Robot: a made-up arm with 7 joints.
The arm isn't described. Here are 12 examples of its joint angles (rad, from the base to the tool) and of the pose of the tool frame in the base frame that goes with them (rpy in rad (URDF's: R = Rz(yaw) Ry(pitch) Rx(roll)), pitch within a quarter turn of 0, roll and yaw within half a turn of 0; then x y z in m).
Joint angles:
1: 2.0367 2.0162 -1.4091 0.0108 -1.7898 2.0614 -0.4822
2: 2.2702 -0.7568 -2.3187 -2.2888 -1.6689 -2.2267 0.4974
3: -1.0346 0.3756 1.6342 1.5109 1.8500 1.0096 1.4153
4: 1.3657 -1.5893 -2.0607 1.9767 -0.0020 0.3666 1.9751
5: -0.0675 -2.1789 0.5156 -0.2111 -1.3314 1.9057 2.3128
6: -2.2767 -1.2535 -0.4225 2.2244 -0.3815 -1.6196 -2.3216
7: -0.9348 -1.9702 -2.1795 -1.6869 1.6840 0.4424 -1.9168
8: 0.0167 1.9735 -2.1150 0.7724 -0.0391 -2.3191 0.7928
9: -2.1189 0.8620 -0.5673 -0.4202 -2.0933 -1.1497 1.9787
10: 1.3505 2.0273 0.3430 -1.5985 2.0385 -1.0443 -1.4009
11: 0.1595 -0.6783 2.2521 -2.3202 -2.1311 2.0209 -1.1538
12: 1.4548 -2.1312 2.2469 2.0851 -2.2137 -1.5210 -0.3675
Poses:
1: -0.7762 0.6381 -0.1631 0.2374 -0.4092 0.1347
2: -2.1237 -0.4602 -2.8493 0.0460 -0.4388 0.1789
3: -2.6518 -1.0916 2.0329 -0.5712 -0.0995 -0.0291
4: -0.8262 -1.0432 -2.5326 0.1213 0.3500 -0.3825
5: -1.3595 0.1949 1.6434 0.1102 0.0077 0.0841
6: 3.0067 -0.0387 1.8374 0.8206 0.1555 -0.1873
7: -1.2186 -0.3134 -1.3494 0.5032 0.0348 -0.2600
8: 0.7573 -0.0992 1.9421 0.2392 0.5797 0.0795
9: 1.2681 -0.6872 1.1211 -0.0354 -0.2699 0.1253
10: 1.6697 -0.2721 0.5196 0.1326 0.1399 0.7741
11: 2.7970 -0.7655 -2.4118 -0.3416 -0.2232 0.3856
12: 1.3431 -0.9973 1.2942 0.0510 0.1501 0.2218
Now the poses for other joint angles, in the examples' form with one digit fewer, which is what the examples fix.
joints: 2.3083 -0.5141 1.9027 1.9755 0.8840 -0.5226 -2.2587
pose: -2.909 0.260 2.539 0.498 0.326 -0.168
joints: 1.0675 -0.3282 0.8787 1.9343 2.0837 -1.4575 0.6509
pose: -1.123 0.738 0.252 0.306 -0.395 0.105
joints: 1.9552 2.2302 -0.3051 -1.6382 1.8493 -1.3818 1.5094
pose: -1.185 -0.214 -1.090 -0.428 -0.055 0.588
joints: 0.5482 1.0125 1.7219 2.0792 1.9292 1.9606 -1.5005
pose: 0.767 0.111 -2.004 -0.352 -0.801 0.586
